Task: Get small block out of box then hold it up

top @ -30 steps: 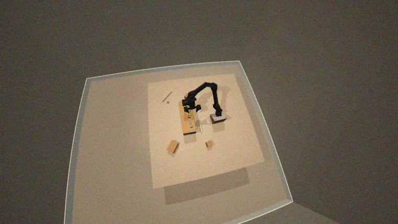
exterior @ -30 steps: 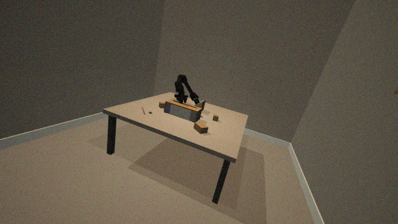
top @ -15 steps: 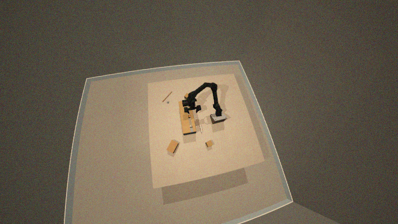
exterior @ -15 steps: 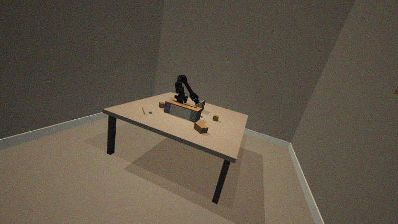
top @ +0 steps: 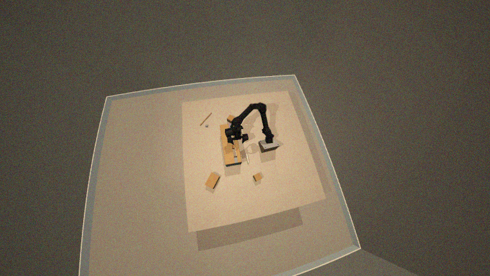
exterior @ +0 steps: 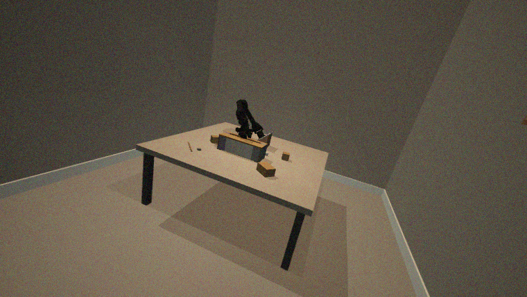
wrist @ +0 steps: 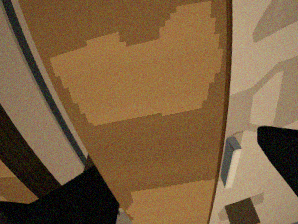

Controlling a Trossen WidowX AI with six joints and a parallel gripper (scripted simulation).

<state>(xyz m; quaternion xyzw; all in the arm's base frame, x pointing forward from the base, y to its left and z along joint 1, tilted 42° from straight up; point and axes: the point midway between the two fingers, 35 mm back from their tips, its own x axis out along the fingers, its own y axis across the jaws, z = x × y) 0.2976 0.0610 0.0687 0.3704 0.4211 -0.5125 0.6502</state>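
The orange block is 5 cm ahead of my gripper tip and 3 cm to the left of it. From my gripper tip the other things lie so: long wooden box (3 cm ahead, 3 cm below); then thin wooden stick (33 cm ahead, 32 cm to the right, 9 cm below); then flat tan block (24 cm ahead, 32 cm to the left, 6 cm below).
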